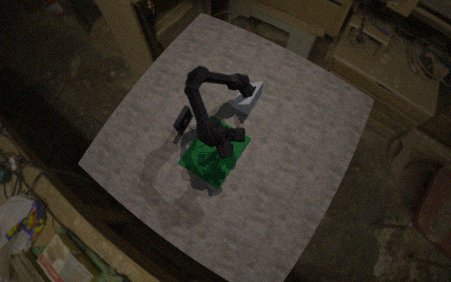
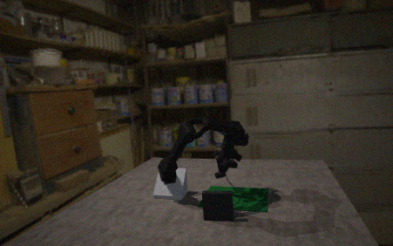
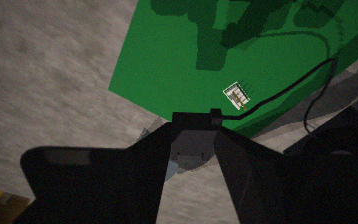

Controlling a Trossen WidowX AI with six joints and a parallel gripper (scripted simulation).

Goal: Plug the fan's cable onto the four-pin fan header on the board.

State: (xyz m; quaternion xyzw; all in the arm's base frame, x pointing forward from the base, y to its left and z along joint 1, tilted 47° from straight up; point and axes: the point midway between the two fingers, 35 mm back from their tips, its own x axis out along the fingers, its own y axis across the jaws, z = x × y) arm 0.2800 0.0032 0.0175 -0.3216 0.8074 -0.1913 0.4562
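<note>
The green board is 12 cm below my gripper tip, 6 cm ahead of it and 4 cm to the right of it. From my gripper tip the other things lie so: dark fan: 23 cm to the right, 4 cm below; then dark plug: 1 cm behind.
</note>
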